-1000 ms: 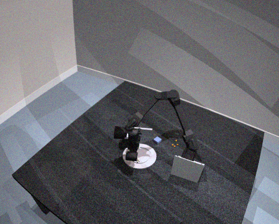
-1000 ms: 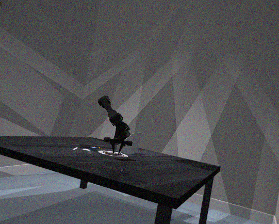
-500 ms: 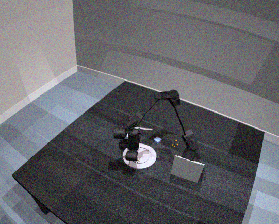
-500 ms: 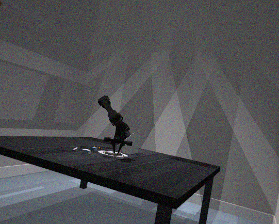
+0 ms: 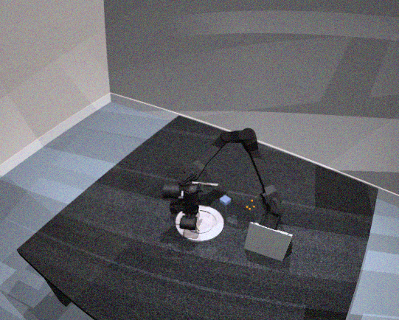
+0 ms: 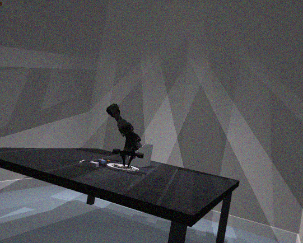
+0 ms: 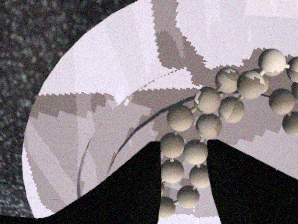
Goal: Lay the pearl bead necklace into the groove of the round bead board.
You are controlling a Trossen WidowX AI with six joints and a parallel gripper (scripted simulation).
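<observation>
Now: the round white bead board 30 mm to the right of my gripper tip, 20 mm behind it and 10 mm below it. The rest, counted from my gripper tip: small white block 140 mm ahead, 130 mm to the right; then small blue cube 210 mm to the right, 40 mm behind, 10 mm below; then thin white stick 260 mm to the right, 90 mm ahead, 10 mm below.
</observation>
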